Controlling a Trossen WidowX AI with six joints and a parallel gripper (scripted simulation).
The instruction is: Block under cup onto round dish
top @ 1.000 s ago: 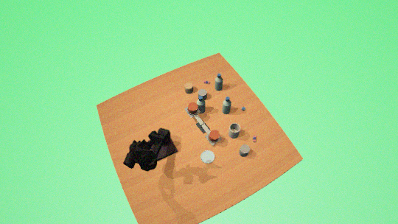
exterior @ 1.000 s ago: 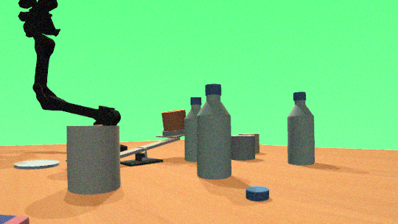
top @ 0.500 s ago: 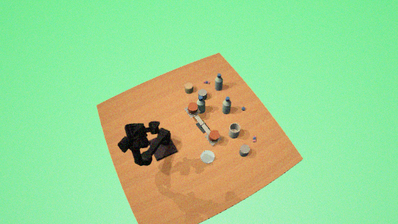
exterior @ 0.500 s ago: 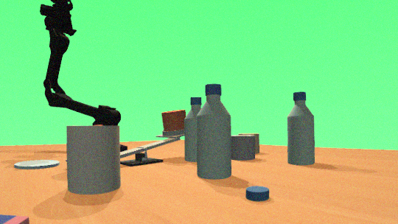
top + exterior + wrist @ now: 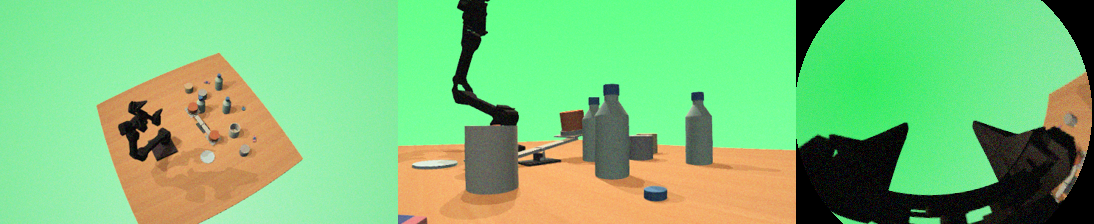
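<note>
Now: the small grey block 60 cm below my gripper tip, 32 cm ahead of it and 2 cm to the left of it. Round my gripper tip: blue cap: 65 cm ahead, 64 cm below, 18 cm to the left; then grey balance: 60 cm below, 29 cm ahead, 15 cm to the left; then round white dish: 64 cm below, 23 cm ahead, 9 cm to the right.
</note>
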